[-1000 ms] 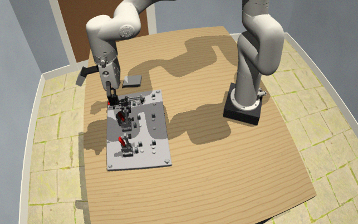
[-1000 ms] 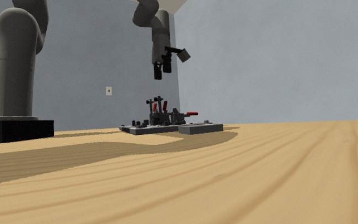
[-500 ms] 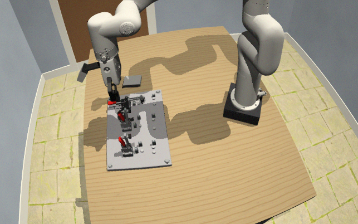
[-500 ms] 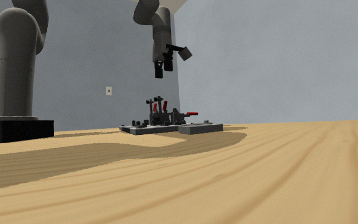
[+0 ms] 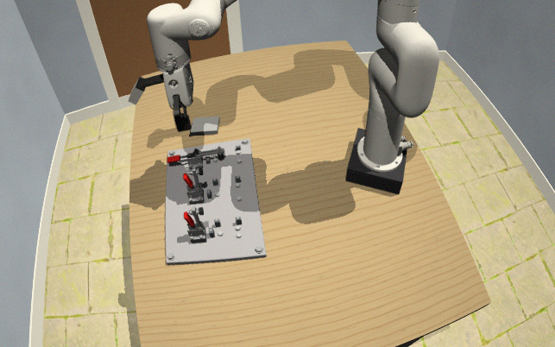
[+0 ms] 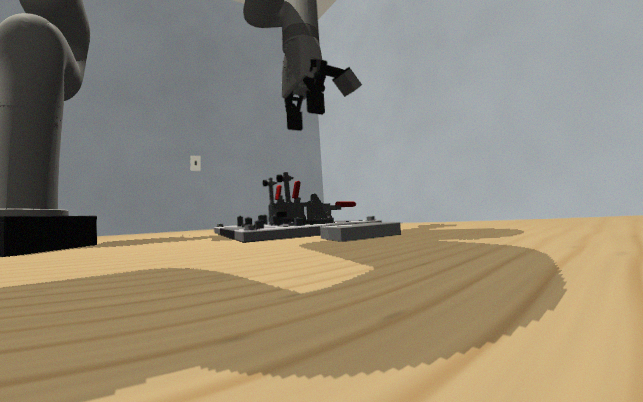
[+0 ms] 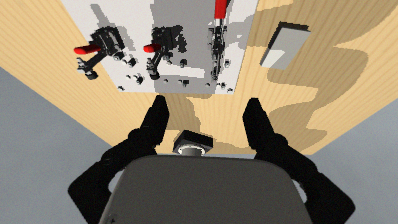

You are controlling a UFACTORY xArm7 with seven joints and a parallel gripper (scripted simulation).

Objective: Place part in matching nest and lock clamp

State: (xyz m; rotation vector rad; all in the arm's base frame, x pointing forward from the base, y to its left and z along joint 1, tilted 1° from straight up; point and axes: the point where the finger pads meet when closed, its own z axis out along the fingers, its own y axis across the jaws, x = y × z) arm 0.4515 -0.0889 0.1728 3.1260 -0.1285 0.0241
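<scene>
The flat grey part lies 21 cm below my hand, 17 cm to the right of it and 3 cm behind it. Also, from my hand: grey fixture plate: 21 cm below, 9 cm to the left, 2 cm behind.
</scene>
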